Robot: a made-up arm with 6 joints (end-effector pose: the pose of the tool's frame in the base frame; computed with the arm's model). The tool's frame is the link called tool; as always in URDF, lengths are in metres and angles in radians. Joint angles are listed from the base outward.
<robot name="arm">
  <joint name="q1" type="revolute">
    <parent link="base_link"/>
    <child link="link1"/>
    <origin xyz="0 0 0.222" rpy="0 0 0"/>
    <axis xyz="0 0 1"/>
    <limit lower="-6.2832" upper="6.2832" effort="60" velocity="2.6"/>
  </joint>
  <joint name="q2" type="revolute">
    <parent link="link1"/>
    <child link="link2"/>
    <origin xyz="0 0.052 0" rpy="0 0 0"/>
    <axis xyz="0 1 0"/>
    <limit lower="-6.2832" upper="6.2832" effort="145" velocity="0.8"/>
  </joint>
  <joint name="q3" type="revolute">
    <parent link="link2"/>
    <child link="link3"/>
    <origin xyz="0 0 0.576" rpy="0 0 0"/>
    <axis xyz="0 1 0"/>
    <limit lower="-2.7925" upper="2.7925" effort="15" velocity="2.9"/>
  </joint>
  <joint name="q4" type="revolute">
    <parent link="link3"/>
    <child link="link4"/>
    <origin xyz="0 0 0.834" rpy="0 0 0"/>
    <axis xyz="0 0 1"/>
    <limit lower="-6.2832" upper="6.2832" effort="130" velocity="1.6"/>
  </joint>
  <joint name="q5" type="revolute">
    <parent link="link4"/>
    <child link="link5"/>
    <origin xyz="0 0 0" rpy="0 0 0"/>
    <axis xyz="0 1 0"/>
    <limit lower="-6.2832" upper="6.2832" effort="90" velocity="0.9"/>
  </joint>
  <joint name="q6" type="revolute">
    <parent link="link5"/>
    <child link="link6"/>
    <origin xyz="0 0 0.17" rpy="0 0 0"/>
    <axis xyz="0 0 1"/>
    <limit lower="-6.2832" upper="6.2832" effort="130" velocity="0.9"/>
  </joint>
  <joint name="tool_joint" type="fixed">
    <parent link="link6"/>
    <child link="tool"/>
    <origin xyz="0 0 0" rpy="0 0 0"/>
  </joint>
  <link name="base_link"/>
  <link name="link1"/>
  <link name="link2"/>
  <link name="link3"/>
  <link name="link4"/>
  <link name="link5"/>
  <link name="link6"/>
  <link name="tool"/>
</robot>
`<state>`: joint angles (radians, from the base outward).
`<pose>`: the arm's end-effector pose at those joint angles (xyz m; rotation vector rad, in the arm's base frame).
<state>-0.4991 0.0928 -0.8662 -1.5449 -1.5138 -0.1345</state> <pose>-0.3673 0.4527 1.3961 -1.0966 -1.7812 -2.1265</pose>
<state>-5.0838 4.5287 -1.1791 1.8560 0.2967 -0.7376</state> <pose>-0.3682 -0.6705 -0.8612 0.0725 -2.8318 -0.0008</pose>
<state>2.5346 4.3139 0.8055 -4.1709 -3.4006 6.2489</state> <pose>0.8975 -0.7320 0.2430 -1.4232 -1.5877 0.4551</pose>
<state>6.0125 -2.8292 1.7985 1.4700 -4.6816 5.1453</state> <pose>-0.7879 0.4481 0.1147 -1.5361 -0.1886 -0.7540</pose>
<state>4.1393 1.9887 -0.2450 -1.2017 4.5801 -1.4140</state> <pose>-0.5489 -1.2363 -0.0915 1.5376 -0.6409 2.4573</pose>
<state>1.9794 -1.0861 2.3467 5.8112 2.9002 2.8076</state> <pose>-0.0858 0.1137 0.6601 1.2279 1.7463 -0.5072</pose>
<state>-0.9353 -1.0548 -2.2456 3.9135 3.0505 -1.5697</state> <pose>-0.1953 0.3343 -0.1484 -0.0304 -0.1088 -0.1301</pose>
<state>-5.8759 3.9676 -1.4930 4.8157 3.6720 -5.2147</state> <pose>-0.0465 0.1297 -0.7030 -1.0574 0.2112 2.5706</pose>
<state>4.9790 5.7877 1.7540 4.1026 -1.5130 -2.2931</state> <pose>0.3317 -0.4889 0.8955 2.0002 1.2586 1.1086</pose>
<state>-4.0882 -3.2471 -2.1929 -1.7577 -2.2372 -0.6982</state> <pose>-0.5120 0.3972 0.1155 0.7964 -2.0851 0.8081</pose>
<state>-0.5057 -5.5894 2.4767 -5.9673 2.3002 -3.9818</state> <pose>0.2429 -0.0301 -0.0521 -0.8897 0.0009 1.3947</pose>
